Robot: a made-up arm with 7 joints. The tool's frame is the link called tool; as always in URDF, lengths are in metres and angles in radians.
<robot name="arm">
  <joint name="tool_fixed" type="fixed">
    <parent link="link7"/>
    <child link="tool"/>
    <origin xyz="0 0 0"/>
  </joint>
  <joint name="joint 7" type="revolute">
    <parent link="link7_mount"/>
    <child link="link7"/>
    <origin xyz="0.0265 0.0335 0" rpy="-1.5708 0 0"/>
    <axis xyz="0 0 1"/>
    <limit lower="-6.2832" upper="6.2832" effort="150" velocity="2.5"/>
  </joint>
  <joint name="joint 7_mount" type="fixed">
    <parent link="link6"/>
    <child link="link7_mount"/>
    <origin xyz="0.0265 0.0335 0"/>
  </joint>
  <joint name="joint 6" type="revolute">
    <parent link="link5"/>
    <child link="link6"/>
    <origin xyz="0 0 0" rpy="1.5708 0 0"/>
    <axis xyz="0 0 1"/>
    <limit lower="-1.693" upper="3.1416" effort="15" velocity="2"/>
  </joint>
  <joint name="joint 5" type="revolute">
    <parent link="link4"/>
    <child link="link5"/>
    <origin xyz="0.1 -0.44 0" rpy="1.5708 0 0"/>
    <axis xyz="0 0 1"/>
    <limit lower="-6.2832" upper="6.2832" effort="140" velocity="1.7"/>
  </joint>
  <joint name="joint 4" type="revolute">
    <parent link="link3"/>
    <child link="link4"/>
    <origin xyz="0.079 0 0" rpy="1.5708 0 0"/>
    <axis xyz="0 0 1"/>
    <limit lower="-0.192" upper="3.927" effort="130" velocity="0.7"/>
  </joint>
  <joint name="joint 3" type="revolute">
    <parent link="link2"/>
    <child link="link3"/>
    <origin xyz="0 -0.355 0" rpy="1.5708 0 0"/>
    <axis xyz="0 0 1"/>
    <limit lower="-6.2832" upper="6.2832" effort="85" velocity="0.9"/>
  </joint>
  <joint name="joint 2" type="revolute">
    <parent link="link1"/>
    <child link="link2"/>
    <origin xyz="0 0 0" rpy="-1.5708 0 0"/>
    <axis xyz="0 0 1"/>
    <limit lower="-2.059" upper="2.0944" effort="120" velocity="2.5"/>
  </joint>
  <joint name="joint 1" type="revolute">
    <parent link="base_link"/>
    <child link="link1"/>
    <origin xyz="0 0 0.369"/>
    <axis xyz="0 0 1"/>
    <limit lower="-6.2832" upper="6.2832" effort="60" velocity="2.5"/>
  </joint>
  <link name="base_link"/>
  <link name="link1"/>
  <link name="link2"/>
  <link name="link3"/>
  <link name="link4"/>
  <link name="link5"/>
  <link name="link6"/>
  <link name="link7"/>
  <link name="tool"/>
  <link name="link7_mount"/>
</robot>
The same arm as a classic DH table. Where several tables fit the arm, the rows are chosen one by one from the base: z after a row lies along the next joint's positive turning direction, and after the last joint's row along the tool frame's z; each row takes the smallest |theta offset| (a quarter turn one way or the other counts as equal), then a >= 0, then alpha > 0; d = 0 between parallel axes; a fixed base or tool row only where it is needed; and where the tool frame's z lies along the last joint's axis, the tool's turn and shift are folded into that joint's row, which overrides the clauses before.
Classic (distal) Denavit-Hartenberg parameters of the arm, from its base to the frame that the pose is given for. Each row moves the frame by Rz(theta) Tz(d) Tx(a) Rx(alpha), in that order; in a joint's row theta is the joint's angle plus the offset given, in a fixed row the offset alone. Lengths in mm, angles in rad.
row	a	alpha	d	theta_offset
joint 1	0.0	-1.5708	369.0	0.0000
joint 2	0.0	1.5708	0.0	0.0000
joint 3	79.0	1.5708	355.0	0.0000
joint 4	100.0	1.5708	0.0	0.0000
joint 5	0.0	1.5708	440.0	0.0000
joint 6	53.0	-1.5708	0.0	0.0000
joint 7	0.0	0.0000	67.0	0.0000
Joint limits (rad, base to tool): -6.2832..6.2832 -2.0590..2.0944 -6.2832..6.2832 -0.1920..3.9270 -6.2832..6.2832 -1.6930..3.1416 -6.2832..6.2832

